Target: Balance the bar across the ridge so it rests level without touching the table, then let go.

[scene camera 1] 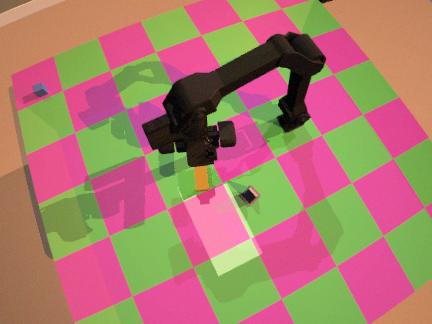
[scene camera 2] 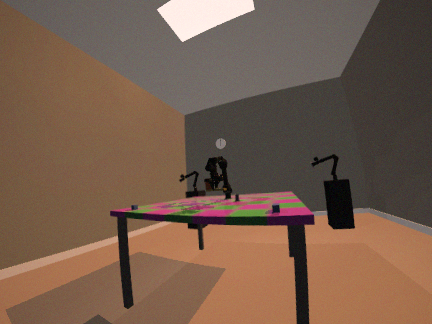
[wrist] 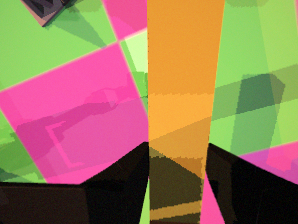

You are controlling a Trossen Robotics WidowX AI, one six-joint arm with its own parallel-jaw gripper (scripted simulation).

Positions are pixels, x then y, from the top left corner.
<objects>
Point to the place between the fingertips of my gripper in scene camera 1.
198, 149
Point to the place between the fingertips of my gripper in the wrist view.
176, 149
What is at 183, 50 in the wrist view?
A bar.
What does my gripper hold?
A bar.
</objects>
